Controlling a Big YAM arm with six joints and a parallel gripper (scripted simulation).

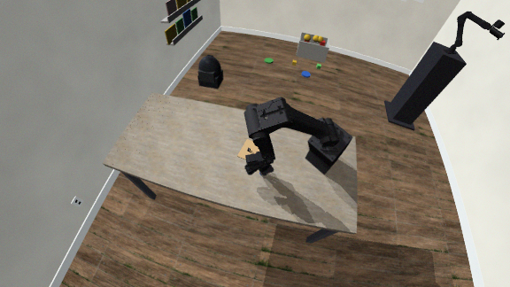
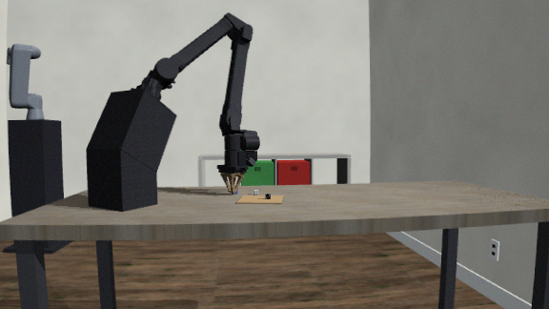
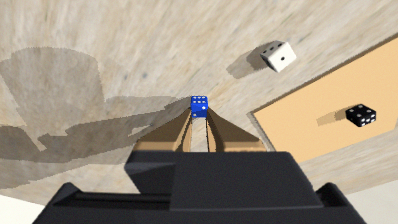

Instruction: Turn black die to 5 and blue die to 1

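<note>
Right now the white die is 8 cm ahead of my hand and 1 cm below it. From my hand the other things lie so: black die (12 cm to the right, 12 cm ahead); then blue die (1 cm to the left, 1 cm ahead); then tan mat (12 cm to the right, 10 cm ahead, 1 cm below).
</note>
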